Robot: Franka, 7 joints.
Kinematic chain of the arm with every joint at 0, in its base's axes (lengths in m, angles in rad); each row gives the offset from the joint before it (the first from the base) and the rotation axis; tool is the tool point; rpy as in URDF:
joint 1: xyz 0 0 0.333 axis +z
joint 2: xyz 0 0 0 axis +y
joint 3: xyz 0 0 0.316 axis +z
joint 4: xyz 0.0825 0 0 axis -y
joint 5: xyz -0.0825 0 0.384 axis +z
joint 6: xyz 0 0 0 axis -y
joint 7: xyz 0.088 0 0 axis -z
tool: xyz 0 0 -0.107 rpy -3.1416 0 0
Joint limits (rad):
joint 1: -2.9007..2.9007
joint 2: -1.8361..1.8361
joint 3: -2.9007..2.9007
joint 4: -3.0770..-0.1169
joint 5: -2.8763..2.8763
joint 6: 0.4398..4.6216
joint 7: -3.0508..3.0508
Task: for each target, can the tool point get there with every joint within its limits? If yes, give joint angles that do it. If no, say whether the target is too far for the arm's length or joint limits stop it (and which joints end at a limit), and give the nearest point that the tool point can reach.
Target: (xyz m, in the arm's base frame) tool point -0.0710 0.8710 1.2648
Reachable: no: too far | nearest point -0.0477 0.5849 0.9588 | short by 0.420 m
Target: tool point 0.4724 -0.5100 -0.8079
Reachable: no: too far | nearest point 0.3326 -0.3591 -0.3192 | short by 0.530 m
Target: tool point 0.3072 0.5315 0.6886
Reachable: yes | joints -0.3443 0.0520 1.3955 -1.7192 -0.3732 2.7682 1.8807
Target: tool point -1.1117 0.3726 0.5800
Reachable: no: too far | nearest point -0.7960 0.2668 0.5098 | short by 0.340 m
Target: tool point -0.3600 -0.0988 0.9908
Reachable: yes | joints -0.0271 -0.3823 -2.0618 -0.6561 0.1798 4.1139 1.3385
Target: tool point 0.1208 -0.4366 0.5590
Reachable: yes | joints 0.4032 1.2553 -2.1674 -2.4085 -1.1444 2.9409 -0.4229
